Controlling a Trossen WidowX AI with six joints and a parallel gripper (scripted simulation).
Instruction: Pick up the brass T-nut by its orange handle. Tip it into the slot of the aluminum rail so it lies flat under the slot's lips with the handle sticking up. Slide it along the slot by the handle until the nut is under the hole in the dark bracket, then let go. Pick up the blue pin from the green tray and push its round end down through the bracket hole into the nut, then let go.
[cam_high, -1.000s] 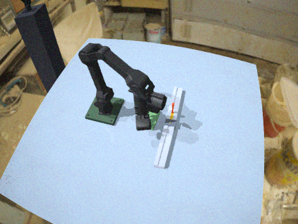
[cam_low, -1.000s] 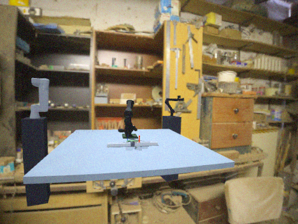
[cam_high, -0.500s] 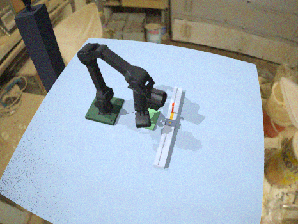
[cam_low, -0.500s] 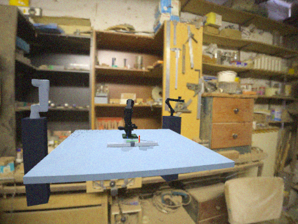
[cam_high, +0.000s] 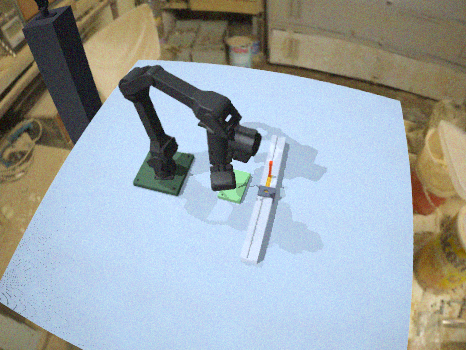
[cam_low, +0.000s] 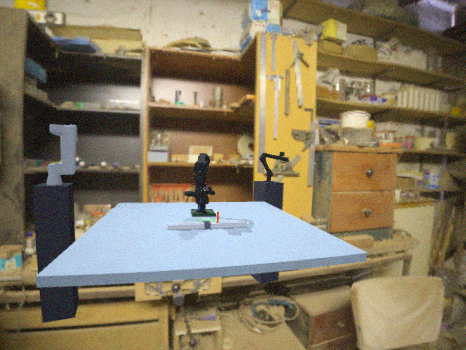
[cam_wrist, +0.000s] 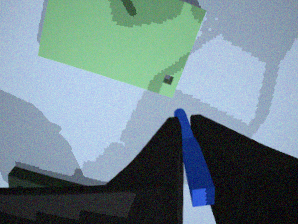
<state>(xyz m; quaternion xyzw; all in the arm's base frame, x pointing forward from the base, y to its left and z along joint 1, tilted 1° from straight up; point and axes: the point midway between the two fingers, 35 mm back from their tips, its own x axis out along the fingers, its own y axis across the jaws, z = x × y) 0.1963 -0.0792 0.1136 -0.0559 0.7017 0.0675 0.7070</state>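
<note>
My gripper tip is now 13 cm short of the aluminum rail and 8 cm above it. Round my gripper tip: green tray (9 cm below, 2 cm to the left, 1 cm ahead); blue pin (right at my gripper tip).
</note>
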